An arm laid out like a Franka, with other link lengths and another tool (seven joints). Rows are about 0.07 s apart.
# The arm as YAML. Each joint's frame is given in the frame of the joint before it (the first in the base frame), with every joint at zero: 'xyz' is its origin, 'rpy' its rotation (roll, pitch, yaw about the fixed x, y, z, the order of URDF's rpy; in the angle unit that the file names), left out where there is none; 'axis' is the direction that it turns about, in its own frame. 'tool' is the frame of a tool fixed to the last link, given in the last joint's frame.
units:
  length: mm
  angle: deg
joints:
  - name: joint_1
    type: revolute
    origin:
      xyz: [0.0, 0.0, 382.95]
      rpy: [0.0, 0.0, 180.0]
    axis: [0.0, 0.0, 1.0]
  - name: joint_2
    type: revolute
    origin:
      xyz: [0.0, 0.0, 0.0]
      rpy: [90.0, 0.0, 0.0]
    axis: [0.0, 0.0, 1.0]
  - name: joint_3
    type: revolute
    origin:
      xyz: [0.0, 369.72, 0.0]
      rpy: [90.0, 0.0, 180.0]
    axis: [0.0, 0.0, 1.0]
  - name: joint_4
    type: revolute
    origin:
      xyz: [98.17, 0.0, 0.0]
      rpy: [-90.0, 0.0, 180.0]
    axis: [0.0, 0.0, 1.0]
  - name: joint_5
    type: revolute
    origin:
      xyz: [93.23, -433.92, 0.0]
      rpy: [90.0, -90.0, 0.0]
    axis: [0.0, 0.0, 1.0]
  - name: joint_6
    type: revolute
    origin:
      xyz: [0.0, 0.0, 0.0]
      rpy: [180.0, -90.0, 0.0]
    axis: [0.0, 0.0, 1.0]
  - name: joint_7
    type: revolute
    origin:
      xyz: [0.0, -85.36, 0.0]
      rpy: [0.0, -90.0, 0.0]
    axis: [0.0, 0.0, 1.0]
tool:
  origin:
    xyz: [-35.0, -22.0, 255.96]
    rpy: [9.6, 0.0, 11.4]
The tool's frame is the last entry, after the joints.
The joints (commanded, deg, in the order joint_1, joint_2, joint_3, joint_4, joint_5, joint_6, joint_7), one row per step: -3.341 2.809 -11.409 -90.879 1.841 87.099 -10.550; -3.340 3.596 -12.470 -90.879 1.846 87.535 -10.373; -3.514 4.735 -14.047 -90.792 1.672 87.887 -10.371; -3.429 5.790 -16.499 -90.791 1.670 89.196 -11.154; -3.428 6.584 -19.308 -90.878 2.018 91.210 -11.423; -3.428 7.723 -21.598 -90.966 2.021 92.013 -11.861; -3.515 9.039 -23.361 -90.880 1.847 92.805 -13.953; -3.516 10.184 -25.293 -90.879 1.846 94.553 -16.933; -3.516 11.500 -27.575 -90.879 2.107 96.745 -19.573; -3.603 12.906 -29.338 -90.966 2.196 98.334 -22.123
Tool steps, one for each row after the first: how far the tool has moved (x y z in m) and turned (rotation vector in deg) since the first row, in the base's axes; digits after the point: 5 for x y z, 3 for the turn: 0.00209 -0.01199 -0.00797 -0.143 0.376 -1.243; 0.00266 -0.03207 -0.01917 -0.485 1.148 -2.981; 0.00414 -0.05884 -0.02868 -0.956 0.934 -4.573; 0.00574 -0.09032 -0.03471 -1.500 -0.189 -7.152; 0.00256 -0.11566 -0.04615 -1.995 0.290 -8.979; -0.00020 -0.13640 -0.05798 -2.529 0.804 -8.674; -0.00110 -0.15866 -0.06702 -3.246 0.294 -7.567; -0.00200 -0.18481 -0.07665 -4.155 -0.467 -7.142; -0.00492 -0.20581 -0.08897 -4.922 -0.395 -6.331
